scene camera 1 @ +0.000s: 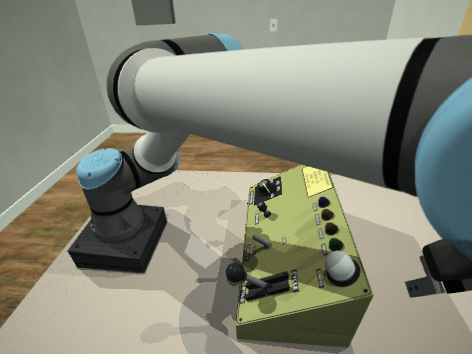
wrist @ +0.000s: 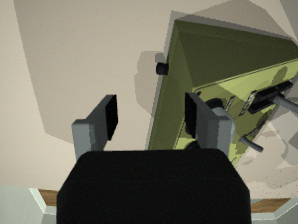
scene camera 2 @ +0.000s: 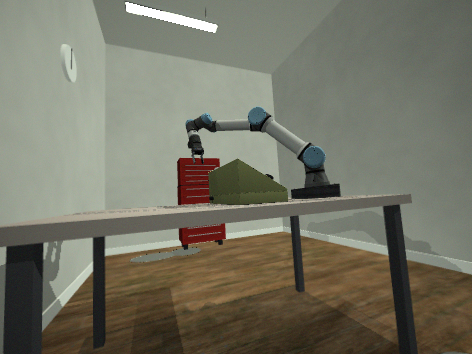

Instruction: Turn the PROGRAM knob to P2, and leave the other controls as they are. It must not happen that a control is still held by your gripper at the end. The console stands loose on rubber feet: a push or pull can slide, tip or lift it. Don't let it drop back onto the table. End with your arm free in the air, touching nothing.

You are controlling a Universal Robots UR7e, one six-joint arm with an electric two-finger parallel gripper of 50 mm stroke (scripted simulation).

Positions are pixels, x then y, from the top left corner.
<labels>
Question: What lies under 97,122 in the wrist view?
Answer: The gripper.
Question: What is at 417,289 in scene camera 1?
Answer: The gripper.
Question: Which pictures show the olive console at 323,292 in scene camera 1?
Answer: Scene camera 1, the wrist view and scene camera 2: all of them.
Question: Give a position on an olive console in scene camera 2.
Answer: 236,183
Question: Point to an olive console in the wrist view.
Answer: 229,69
</labels>
